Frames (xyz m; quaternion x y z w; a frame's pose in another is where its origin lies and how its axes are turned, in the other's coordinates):
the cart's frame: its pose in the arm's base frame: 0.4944 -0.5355 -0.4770 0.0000 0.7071 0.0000 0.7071
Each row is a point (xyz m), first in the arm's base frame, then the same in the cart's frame.
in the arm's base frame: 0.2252 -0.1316 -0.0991
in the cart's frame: -0.3779 0.4039 -0.2692
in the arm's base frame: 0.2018 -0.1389 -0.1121
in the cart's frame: -0.3649 0.3966 -0.2926
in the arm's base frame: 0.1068 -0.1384 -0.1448
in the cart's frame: -0.3322 0.3971 -0.3876
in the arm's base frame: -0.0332 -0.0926 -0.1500
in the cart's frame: -0.3270 0.4429 -0.5276
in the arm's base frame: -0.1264 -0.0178 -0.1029
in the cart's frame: -0.3741 0.5177 -0.6208
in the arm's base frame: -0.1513 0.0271 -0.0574
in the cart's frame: -0.4196 0.5626 -0.6457
